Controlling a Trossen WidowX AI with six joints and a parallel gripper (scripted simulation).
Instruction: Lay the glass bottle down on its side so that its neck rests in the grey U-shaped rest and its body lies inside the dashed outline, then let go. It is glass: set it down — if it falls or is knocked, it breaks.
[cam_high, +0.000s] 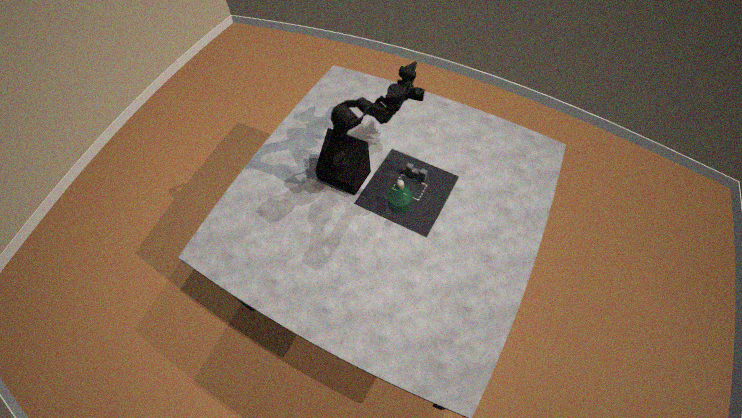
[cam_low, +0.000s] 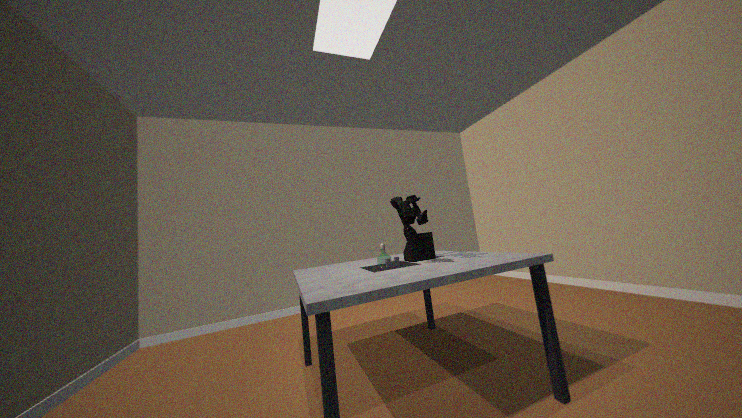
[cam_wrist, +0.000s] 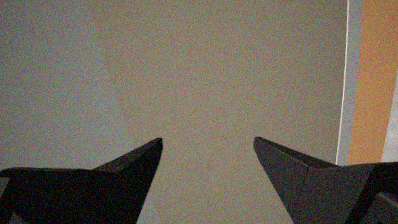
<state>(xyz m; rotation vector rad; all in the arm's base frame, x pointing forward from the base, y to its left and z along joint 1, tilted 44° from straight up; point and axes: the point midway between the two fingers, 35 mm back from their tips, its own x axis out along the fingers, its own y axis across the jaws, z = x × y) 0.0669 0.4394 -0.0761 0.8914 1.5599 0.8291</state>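
Right now the green glass bottle is 170 mm ahead of my gripper tip, 380 mm to the right of it and 270 mm below it. The rest, counted from my gripper tip: dark mat: 160 mm ahead, 300 mm to the right, 360 mm below.
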